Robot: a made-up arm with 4 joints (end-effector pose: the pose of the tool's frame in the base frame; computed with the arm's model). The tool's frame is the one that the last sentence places. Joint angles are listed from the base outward.
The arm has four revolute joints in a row. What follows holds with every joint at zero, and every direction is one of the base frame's. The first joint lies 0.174 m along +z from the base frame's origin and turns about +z. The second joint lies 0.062 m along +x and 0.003 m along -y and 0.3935 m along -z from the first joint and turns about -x. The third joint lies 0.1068 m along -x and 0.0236 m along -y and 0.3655 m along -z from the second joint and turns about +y. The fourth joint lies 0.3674 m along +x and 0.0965 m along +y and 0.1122 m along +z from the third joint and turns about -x. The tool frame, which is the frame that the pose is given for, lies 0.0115 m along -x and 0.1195 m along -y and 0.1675 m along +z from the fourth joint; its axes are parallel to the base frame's.
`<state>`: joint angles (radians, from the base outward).
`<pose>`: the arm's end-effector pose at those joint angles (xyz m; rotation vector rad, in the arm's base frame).
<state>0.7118 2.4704 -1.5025 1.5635</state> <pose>-0.0692 -0.3069 -0.3727 1.0226 2.0363 -0.4311</pose>
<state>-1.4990 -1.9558 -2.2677 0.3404</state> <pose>0.2238 0.5284 -0.0950 0.0760 1.2452 2.0841</pose>
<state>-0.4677 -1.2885 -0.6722 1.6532</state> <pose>0.1063 -0.0074 0.0276 -0.3699 0.0163 -1.1349</pose>
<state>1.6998 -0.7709 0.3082 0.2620</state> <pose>-0.1738 0.3675 -0.3501 0.1497 0.6442 1.8005</pose>
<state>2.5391 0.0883 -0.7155 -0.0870</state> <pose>-0.0068 0.0741 -0.1437 0.9071 -0.2836 2.4619</pose>
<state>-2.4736 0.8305 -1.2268 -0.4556</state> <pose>0.0676 0.1121 -0.1124 -1.1296 -0.0164 -1.5037</pose>
